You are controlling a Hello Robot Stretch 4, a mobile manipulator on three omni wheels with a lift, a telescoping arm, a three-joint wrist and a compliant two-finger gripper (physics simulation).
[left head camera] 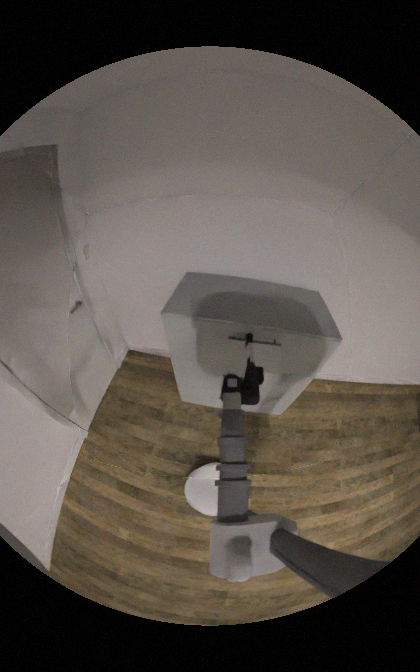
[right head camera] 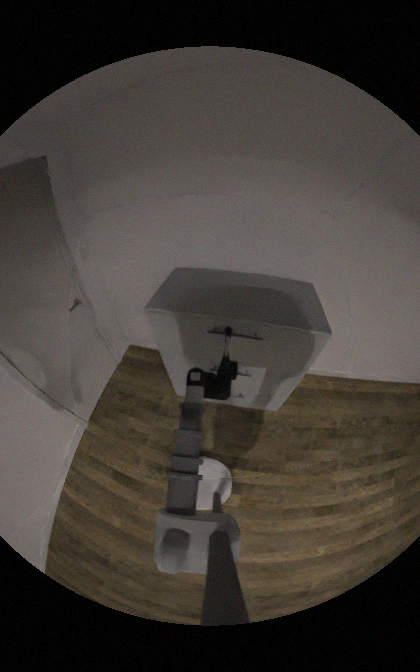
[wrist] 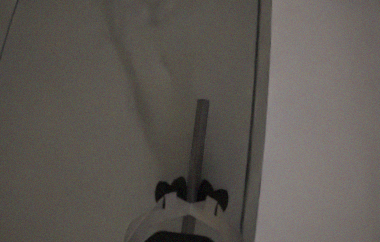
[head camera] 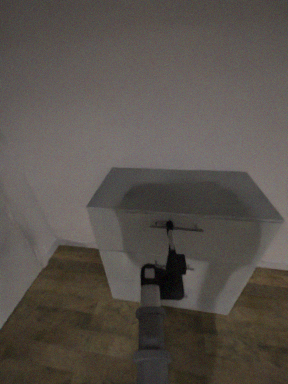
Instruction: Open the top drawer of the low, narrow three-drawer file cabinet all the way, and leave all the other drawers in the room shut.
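Places are measured from the robot's base along level axes (x ahead, y left, z up), in metres.
Pixels of known places: gripper, fingertip midpoint: (head camera: 169,223).
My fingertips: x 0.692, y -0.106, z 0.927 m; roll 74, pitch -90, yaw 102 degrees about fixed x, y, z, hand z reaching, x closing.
Behind a point stands the place of what it marks.
The low white three-drawer file cabinet (head camera: 125,232) {z 0.836, x 0.724, y 0.124 m} (left head camera: 182,350) (right head camera: 170,340) stands against the wall. Its top drawer (head camera: 235,245) {z 0.811, x 0.644, y -0.442 m} (wrist: 100,125) {z 0.817, x 0.700, y -0.048 m} is shut, its front flush with the cabinet. The top drawer's bar handle (head camera: 192,229) {z 0.933, x 0.645, y -0.209 m} (left head camera: 267,342) (right head camera: 247,337) (wrist: 199,130) {z 0.928, x 0.666, y -0.039 m} runs across the upper part of that front. My gripper (head camera: 170,226) {z 0.927, x 0.692, y -0.106 m} (left head camera: 249,338) (right head camera: 228,331) (wrist: 191,192) {z 0.927, x 0.692, y -0.106 m} is shut on this handle, near its middle, with one fingertip on each side of the bar. The lower drawers look shut, though the wrist and arm partly hide their handles.
A door with a lever handle (left head camera: 76,306) (right head camera: 74,304) is in the wall at the left. My telescoping arm (head camera: 151,330) {z 1.031, x 0.241, y -0.001 m} (left head camera: 233,450) (right head camera: 189,445) reaches forward over the wooden floor (head camera: 65,320) {z -0.027, x 0.618, y 0.668 m} (left head camera: 150,430). A round white object (left head camera: 202,490) (right head camera: 215,482) lies below the arm.
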